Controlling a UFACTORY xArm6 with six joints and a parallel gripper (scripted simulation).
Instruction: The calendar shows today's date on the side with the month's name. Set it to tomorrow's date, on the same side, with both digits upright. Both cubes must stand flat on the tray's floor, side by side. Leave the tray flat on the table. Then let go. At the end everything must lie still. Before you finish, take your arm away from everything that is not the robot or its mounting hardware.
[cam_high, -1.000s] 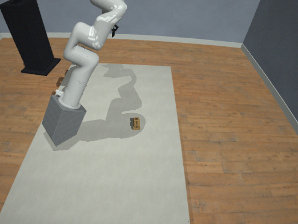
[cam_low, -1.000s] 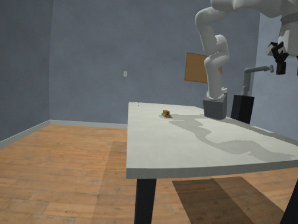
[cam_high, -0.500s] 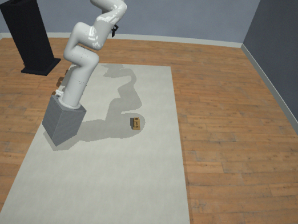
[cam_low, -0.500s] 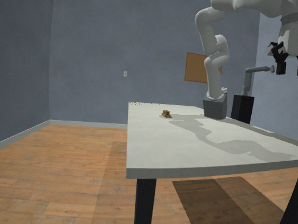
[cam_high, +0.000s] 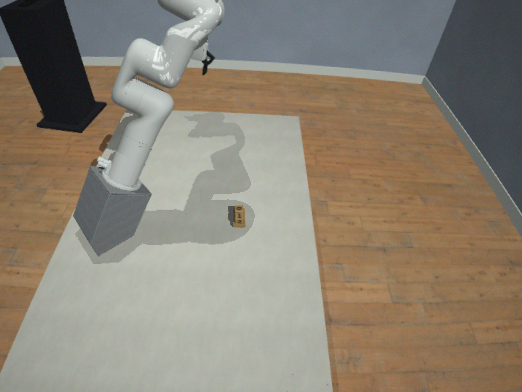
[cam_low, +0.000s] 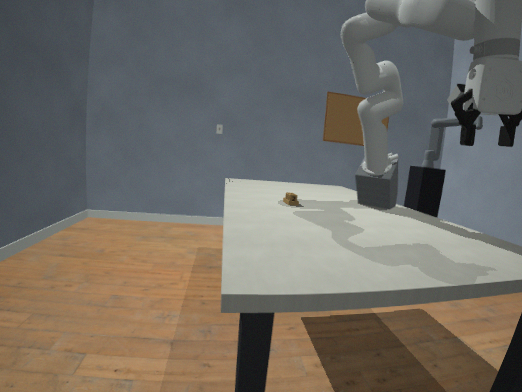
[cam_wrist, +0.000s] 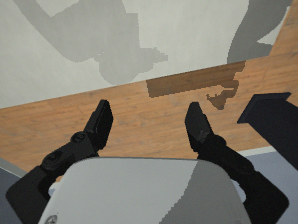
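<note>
My hand is 57 cm to the left of the wooden digit cube, 33 cm short of it and 24 cm above it. From my hand the other things lie so: wooden calendar tray: 56 cm to the right, 32 cm ahead, 25 cm below.
</note>
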